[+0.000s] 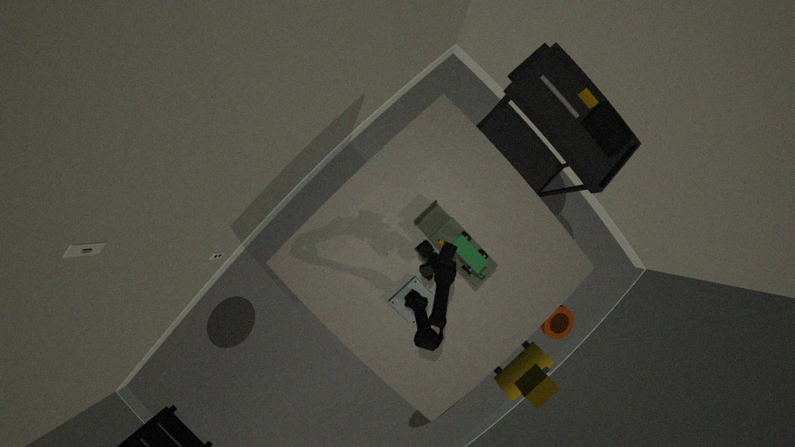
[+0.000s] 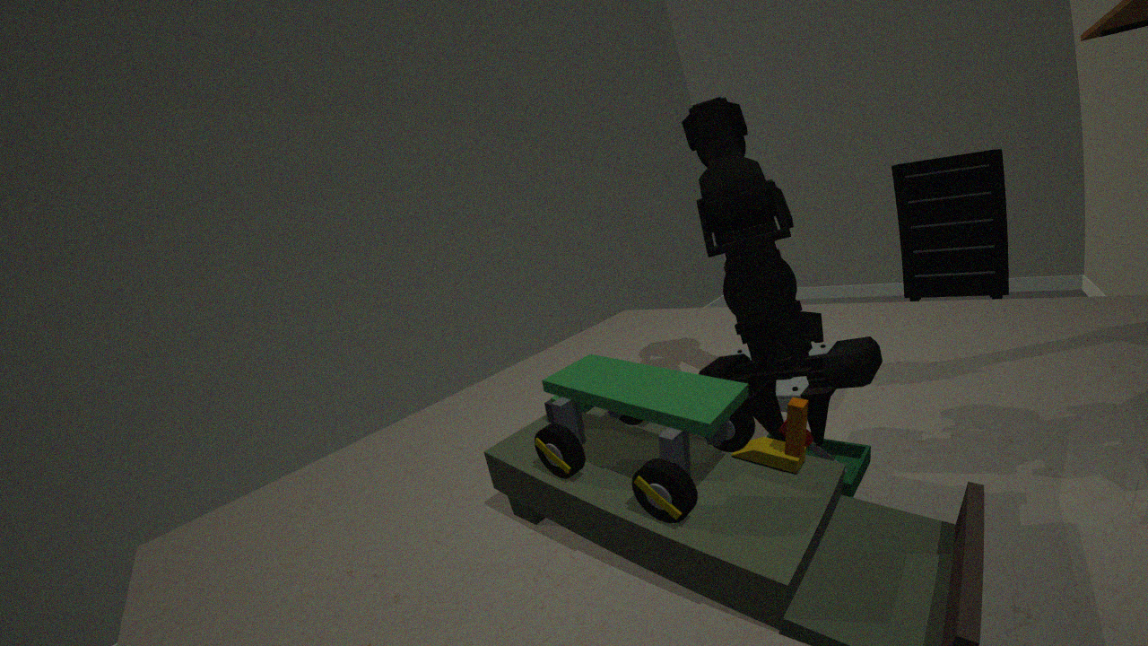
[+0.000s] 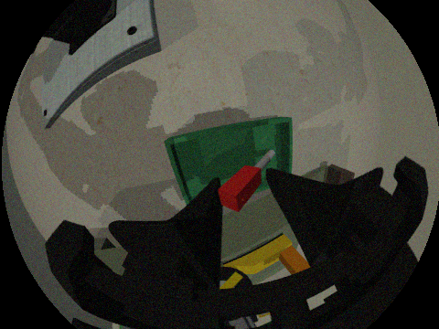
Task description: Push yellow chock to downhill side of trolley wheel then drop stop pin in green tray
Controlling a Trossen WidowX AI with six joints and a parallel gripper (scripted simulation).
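Now: the red-headed stop pin 10 mm to the left of my gripper tip. Also, from my gripper tip: trolley (120 mm ahead, 110 mm to the right, 80 mm above); yellow chock (70 mm ahead, 50 mm above, 10 mm to the right); green tray (40 mm below).
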